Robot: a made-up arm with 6 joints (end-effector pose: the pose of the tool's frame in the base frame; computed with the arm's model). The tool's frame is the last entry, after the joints.
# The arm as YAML. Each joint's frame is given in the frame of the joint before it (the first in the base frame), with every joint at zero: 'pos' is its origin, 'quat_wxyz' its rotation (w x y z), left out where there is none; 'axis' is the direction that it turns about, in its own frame. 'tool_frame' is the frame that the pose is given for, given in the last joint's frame.
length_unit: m
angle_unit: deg
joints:
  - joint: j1
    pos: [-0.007, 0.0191, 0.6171]
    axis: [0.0, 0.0, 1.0]
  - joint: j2
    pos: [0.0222, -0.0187, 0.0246]
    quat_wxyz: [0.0, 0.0, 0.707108, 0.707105]
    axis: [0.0, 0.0, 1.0]
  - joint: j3
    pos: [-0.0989, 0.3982, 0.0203]
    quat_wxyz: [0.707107, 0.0, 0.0, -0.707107]
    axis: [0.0, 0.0, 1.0]
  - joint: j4
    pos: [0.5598, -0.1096, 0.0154]
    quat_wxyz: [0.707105, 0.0, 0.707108, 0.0]
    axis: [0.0, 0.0, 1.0]
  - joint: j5
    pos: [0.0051, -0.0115, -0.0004]
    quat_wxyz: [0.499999, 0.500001, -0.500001, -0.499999]
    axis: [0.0, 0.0, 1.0]
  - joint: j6
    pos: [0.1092, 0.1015, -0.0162]
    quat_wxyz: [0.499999, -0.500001, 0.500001, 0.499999]
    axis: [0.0, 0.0, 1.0]
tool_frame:
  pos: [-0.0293, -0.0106, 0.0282]
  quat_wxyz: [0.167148, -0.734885, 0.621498, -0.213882]
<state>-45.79 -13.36 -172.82 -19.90 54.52 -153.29</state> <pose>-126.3 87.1 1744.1 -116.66 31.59 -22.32</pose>
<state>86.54 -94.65 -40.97 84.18 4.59 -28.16</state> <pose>80.6 25.9 1297.0 168.48 -25.76 -15.35</pose>
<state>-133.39 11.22 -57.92 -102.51 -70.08 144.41</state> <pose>-302.6 -581.1 763.8 99.29 13.43 -138.98</pose>
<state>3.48 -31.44 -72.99 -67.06 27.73 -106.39</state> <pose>543.5 80.7 1341.2 -84.03 69.81 42.52</pose>
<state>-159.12 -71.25 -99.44 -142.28 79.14 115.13</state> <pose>377.5 170.6 1600.4 143.76 23.32 -14.62</pose>
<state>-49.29 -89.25 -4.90 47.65 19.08 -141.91</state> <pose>171.6 -255.1 910.4 -49.93 -3.17 48.17</pose>
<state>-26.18 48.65 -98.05 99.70 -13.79 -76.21</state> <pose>797.0 -491.9 461.9 49.59 -39.22 -69.55</pose>
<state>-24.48 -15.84 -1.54 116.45 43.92 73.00</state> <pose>276.4 -102.3 359.5 -21.07 26.47 128.87</pose>
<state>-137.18 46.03 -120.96 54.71 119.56 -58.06</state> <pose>-601.9 -720.0 724.9 97.55 -14.18 -84.28</pose>
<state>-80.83 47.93 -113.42 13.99 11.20 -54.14</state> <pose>171.4 -1068.0 710.9 -1.64 -39.51 -36.48</pose>
